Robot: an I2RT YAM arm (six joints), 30 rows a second.
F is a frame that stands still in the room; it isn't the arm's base.
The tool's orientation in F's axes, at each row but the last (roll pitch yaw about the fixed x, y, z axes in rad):
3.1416, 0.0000, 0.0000
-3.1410, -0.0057, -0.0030
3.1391, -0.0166, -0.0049
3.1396, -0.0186, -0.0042
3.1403, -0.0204, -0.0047
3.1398, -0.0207, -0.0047
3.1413, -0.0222, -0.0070
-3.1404, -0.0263, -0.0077
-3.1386, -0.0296, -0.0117
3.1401, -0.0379, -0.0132
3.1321, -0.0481, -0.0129
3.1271, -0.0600, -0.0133
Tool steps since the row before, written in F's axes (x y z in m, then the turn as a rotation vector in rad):
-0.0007, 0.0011, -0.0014, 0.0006, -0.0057, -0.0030
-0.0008, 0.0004, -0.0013, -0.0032, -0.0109, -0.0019
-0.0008, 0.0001, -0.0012, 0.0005, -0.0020, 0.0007
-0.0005, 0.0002, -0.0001, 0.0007, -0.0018, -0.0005
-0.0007, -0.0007, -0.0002, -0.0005, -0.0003, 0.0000
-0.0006, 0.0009, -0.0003, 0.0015, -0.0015, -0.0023
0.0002, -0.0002, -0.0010, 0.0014, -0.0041, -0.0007
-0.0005, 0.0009, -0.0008, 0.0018, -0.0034, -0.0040
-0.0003, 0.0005, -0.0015, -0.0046, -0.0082, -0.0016
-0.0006, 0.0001, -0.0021, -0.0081, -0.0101, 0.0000
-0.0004, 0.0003, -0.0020, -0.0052, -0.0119, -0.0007
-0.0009, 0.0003, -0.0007, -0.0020, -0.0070, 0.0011
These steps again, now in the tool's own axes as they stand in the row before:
-0.0007, -0.0011, 0.0014, 0.0006, 0.0057, 0.0030
-0.0008, -0.0004, 0.0013, -0.0032, 0.0109, 0.0019
-0.0008, -0.0001, 0.0012, 0.0005, 0.0020, -0.0007
-0.0005, -0.0002, 0.0001, 0.0007, 0.0018, 0.0005
-0.0007, 0.0007, 0.0002, -0.0005, 0.0003, 0.0000
-0.0006, -0.0009, 0.0003, 0.0015, 0.0015, 0.0023
0.0002, 0.0002, 0.0010, 0.0014, 0.0041, 0.0007
-0.0005, -0.0009, 0.0008, 0.0017, 0.0034, 0.0040
-0.0004, -0.0005, 0.0015, -0.0045, 0.0083, 0.0014
-0.0007, -0.0001, 0.0021, -0.0080, 0.0102, -0.0003
-0.0005, -0.0003, 0.0020, -0.0051, 0.0120, 0.0006
-0.0009, -0.0003, 0.0006, -0.0018, 0.0070, -0.0011

